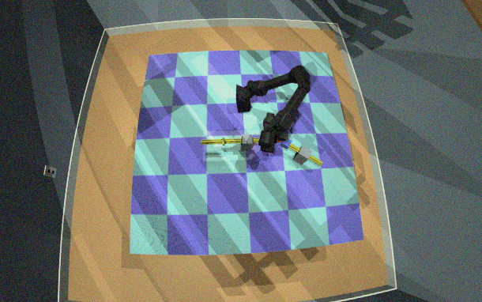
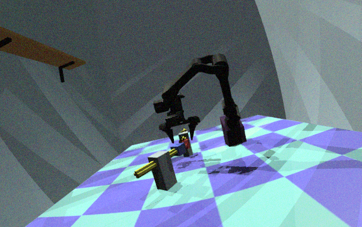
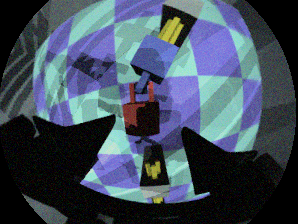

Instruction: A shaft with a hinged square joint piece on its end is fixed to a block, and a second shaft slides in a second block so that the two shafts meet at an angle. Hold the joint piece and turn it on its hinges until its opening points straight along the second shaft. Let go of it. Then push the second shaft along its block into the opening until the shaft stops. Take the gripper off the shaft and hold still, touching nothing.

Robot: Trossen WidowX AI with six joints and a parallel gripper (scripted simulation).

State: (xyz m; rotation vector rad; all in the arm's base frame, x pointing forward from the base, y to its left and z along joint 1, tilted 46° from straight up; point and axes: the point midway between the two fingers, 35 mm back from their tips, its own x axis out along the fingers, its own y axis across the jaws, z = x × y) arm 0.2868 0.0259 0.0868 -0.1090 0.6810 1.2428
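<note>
The reddish joint piece is 20 mm to the left of my gripper tip and 10 mm below it.
</note>
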